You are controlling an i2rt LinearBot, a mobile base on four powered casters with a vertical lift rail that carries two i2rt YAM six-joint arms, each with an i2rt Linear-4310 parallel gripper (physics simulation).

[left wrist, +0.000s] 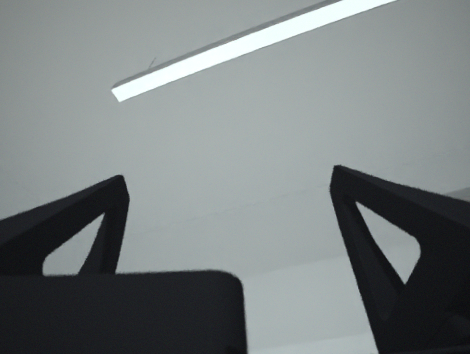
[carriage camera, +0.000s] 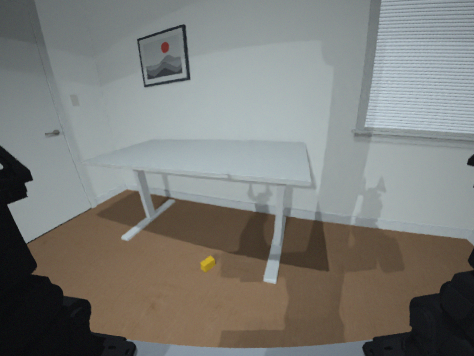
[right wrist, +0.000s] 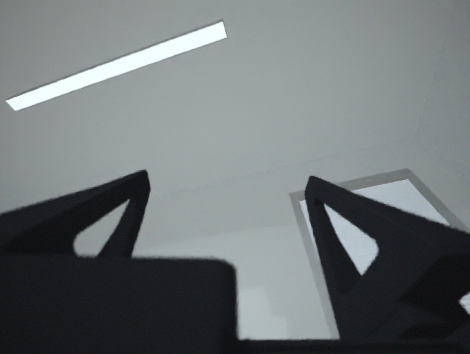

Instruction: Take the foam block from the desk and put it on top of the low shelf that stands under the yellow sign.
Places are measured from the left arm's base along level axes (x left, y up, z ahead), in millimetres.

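Pixels of known places: left gripper, fingertip midpoint: (left wrist: 229, 182); right gripper, fingertip midpoint: (right wrist: 229, 182).
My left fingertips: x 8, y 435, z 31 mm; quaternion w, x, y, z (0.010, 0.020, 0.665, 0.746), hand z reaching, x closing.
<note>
Behind a point stands the place of what it marks.
A small yellow foam block (carriage camera: 207, 263) {x -64, y -532, z 700 mm} lies on the brown floor in front of the white desk (carriage camera: 225, 155) {x -212, y 129, z 933 mm}, between the desk's two legs as seen in the carriage camera. My left gripper (left wrist: 229, 182) {x 8, y 435, z 31 mm} is open and empty, raised and facing the ceiling in the left wrist view. My right gripper (right wrist: 229, 182) {x -644, y 435, z 30 mm} is open and empty, also facing the ceiling in the right wrist view. Both arms stand folded up at the sides of the carriage camera picture, far from the block. The low shelf and the yellow sign do not show in these views.
The desk's right leg foot (carriage camera: 271, 265) and left leg foot (carriage camera: 134, 230) stand on the floor (carriage camera: 125, 290) {x 443, y -591, z 506 mm}. A door (carriage camera: 30, 165) {x 1634, y 86, z 1115 mm} is at the left, a framed picture (carriage camera: 165, 67) {x 366, y 799, z 1642 mm} hangs on the back wall, and a window with blinds (carriage camera: 425, 70) {x -1517, y 646, z 1040 mm} is at the right.
</note>
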